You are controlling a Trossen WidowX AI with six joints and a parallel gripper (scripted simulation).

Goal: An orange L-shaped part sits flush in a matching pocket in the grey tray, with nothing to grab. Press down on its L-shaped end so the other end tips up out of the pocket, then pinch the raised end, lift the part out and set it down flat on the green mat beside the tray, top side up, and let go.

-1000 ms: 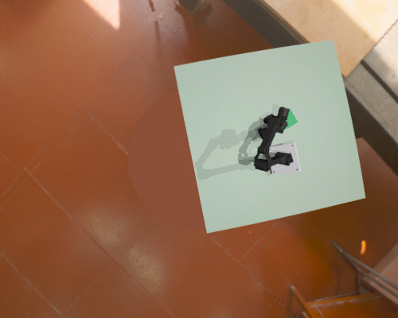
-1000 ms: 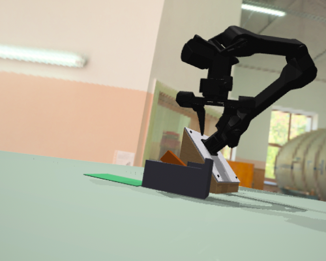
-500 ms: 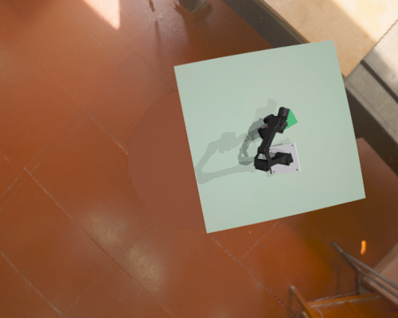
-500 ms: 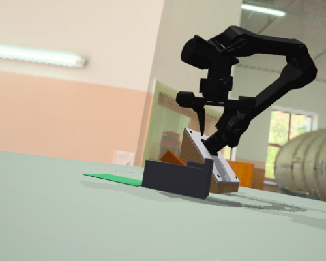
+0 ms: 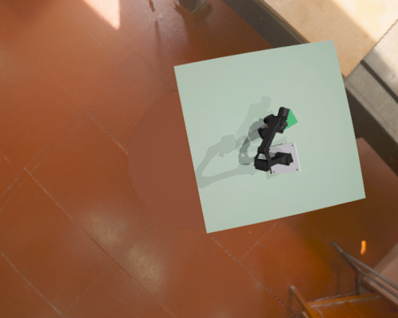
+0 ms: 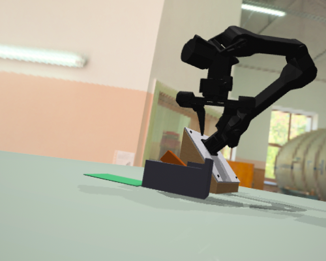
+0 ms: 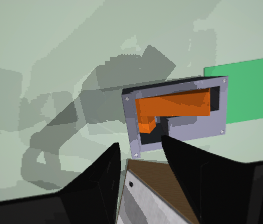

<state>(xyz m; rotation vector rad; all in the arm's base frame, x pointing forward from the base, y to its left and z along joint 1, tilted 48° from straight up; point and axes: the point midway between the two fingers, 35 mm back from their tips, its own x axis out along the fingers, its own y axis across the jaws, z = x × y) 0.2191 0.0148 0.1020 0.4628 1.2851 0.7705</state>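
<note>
Now: the orange part 100 mm below my gripper tip and 40 mm to the right of it. Also, from my gripper tip: green mat (210 mm to the right, 160 mm below, 50 mm ahead).
</note>
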